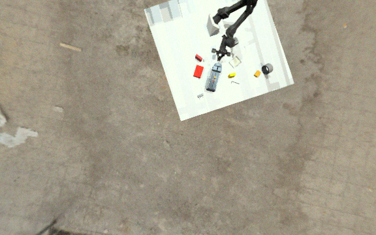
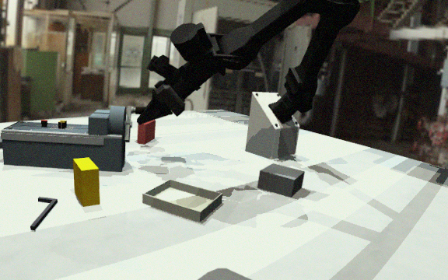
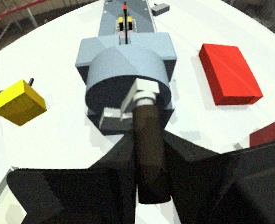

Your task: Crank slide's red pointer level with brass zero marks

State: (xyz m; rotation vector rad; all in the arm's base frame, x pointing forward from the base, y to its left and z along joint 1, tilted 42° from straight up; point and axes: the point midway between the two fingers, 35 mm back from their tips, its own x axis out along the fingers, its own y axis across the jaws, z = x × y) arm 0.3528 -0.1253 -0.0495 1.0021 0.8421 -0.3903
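The dark crank handle lies 3 cm above my gripper tip, 1 cm to the left of it and 1 cm behind it. Round my gripper tip: flat red block: 21 cm to the right, 8 cm below, 2 cm behind; then red pointer: 16 cm ahead, 13 cm to the right, 1 cm below; then yellow block: 18 cm ahead, 9 cm to the left, 6 cm below.
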